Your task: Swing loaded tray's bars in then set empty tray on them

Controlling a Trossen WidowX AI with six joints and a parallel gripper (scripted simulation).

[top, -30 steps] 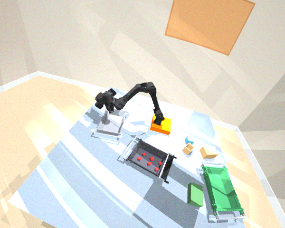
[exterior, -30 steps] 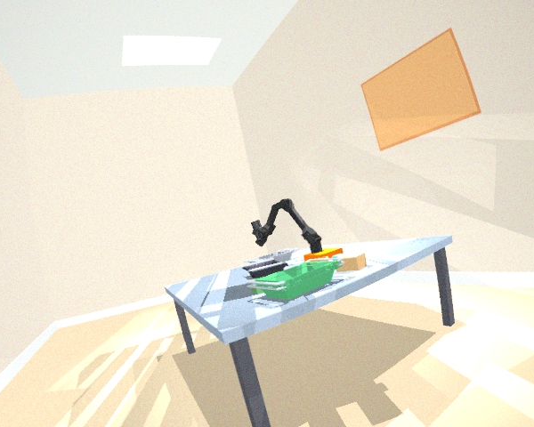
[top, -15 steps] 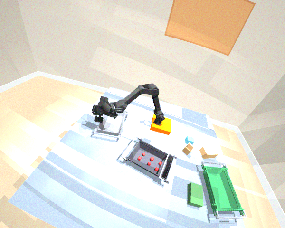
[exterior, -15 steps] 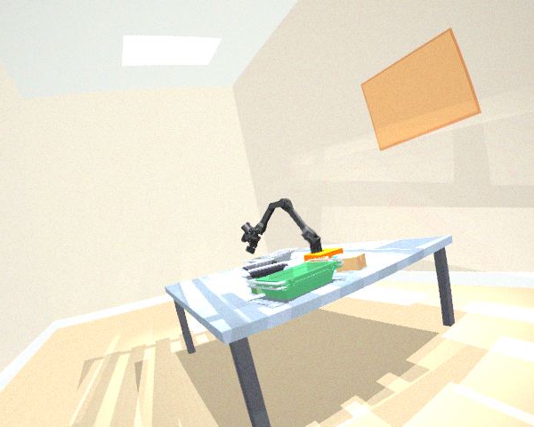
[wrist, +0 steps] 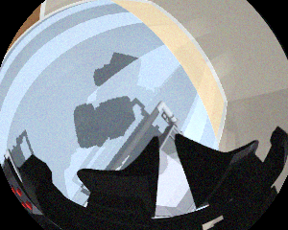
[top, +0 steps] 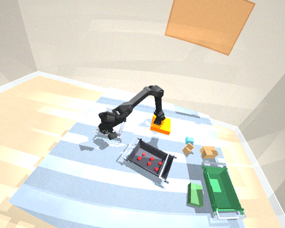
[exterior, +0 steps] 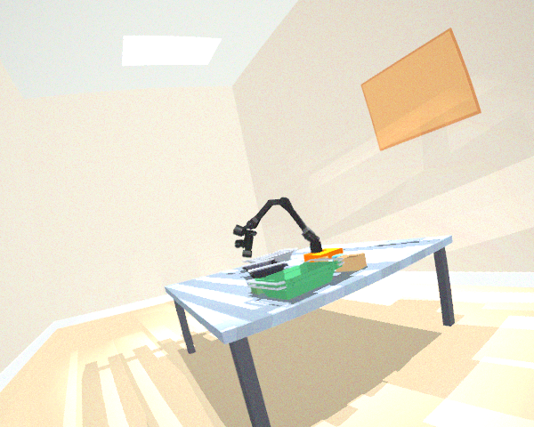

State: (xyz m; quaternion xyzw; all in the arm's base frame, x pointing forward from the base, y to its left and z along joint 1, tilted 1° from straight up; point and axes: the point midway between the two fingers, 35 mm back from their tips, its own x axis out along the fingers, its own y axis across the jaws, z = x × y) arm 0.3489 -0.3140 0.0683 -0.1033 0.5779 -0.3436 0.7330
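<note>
Now: the clear tray 160 mm behind my gripper tip and 50 mm below it. The rest, counted from my gripper tip: green block (730 mm to the left, 110 mm ahead, 70 mm below); tan wedge (830 mm to the left, 260 mm behind, 60 mm below); cyan block (650 mm to the left, 310 mm behind, 70 mm below).
</note>
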